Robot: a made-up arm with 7 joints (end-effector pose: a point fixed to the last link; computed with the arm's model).
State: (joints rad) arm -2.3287 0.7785 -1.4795 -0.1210 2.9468 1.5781 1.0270
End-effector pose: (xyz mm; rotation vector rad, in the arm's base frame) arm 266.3 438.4 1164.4 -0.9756 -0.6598 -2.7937
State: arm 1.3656 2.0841 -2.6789 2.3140 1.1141 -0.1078 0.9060
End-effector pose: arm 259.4 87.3 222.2 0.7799 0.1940 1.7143
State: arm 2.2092 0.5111 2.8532 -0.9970 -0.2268 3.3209 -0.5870
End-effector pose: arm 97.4 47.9 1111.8 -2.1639 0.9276 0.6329
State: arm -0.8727 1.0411 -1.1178 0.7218 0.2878 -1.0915 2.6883
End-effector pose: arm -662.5 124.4 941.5 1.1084 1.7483 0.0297
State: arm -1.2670 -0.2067 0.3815 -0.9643 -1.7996 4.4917 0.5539
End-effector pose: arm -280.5 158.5 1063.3 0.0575 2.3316 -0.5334
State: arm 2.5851 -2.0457 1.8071 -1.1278 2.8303 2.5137 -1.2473
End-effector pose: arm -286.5 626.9 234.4 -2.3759 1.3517 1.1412
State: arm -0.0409 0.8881 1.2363 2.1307 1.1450 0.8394 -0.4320
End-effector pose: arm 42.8 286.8 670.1 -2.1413 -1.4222 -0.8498
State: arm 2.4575 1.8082 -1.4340 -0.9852 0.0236 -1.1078 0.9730
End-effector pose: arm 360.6 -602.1 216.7 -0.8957 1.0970 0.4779
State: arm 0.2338 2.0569 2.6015 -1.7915 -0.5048 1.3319 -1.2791
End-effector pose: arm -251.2 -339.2 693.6 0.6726 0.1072 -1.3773
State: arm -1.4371 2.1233 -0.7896 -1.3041 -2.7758 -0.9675 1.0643
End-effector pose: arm 292.9 267.8 50.1 0.6507 -0.5648 -0.1525
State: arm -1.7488 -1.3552 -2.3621 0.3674 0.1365 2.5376 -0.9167
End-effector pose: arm -229.7 -691.7 751.1 1.0232 1.4836 -0.9525
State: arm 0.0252 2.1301 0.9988 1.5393 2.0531 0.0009 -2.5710
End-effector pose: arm -413.0 406.1 459.6 -1.7369 2.1855 0.5482
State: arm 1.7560 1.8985 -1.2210 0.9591 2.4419 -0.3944 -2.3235
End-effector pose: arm 556.7 -631.0 526.4 1.6164 1.1472 -2.3768
